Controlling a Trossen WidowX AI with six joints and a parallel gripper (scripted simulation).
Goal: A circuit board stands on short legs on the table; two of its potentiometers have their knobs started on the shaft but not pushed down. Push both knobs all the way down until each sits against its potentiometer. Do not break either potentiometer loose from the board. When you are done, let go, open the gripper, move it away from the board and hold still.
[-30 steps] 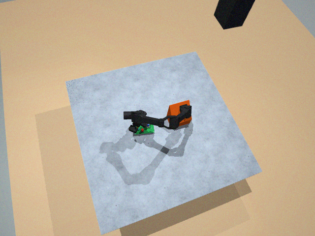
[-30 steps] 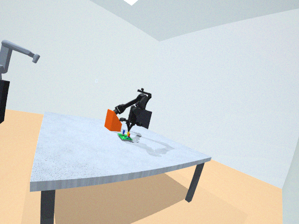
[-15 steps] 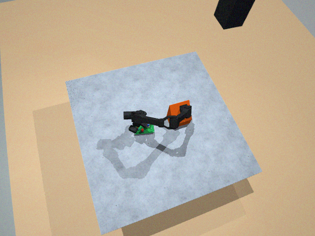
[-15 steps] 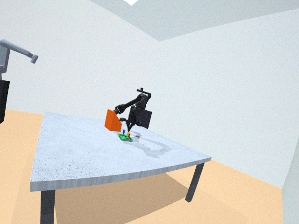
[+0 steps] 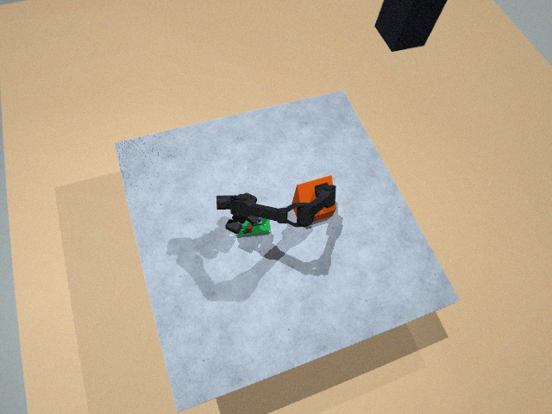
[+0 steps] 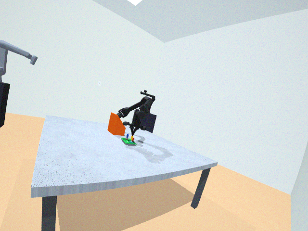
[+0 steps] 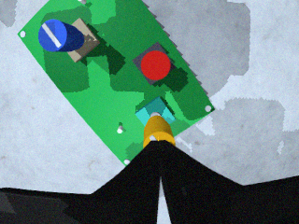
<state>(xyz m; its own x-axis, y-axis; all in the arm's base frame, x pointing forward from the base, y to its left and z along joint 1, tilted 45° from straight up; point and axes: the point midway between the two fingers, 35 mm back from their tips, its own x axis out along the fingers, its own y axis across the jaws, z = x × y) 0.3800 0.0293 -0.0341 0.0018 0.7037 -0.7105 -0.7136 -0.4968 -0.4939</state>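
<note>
Right now the yellow knob is 1 cm below my gripper tip. Also, from my gripper tip: blue knob 9 cm behind, 1 cm to the left, 2 cm below.
</note>
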